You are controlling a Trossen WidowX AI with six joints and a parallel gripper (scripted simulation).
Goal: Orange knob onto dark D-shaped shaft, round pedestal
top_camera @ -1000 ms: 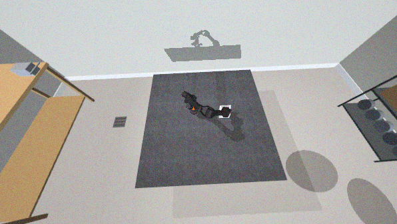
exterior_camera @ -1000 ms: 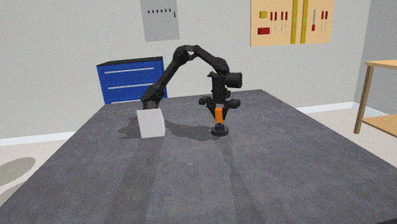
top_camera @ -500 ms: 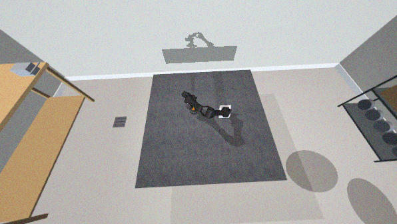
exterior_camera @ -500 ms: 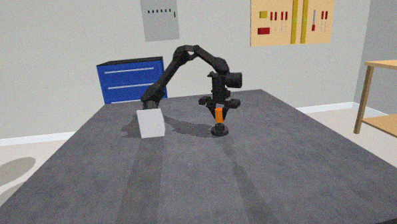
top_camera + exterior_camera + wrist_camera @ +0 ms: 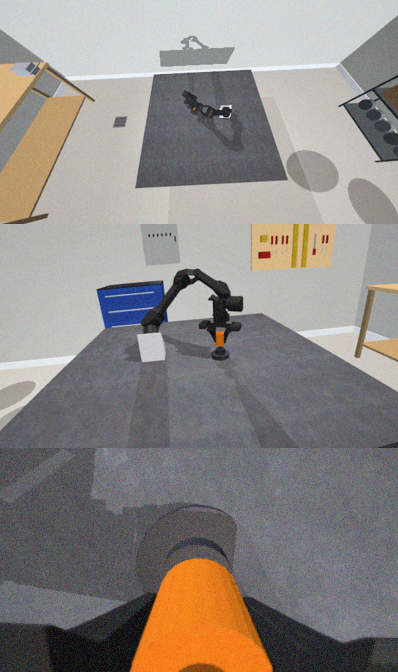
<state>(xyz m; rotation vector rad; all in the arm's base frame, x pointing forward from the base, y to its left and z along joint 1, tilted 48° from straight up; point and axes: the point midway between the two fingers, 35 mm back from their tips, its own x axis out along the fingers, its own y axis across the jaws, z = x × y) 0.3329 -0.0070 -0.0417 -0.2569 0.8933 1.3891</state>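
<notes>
The round pedestal lies 40 mm below my gripper tip. Also, from my gripper tip: orange knob: 20 mm above.
</notes>
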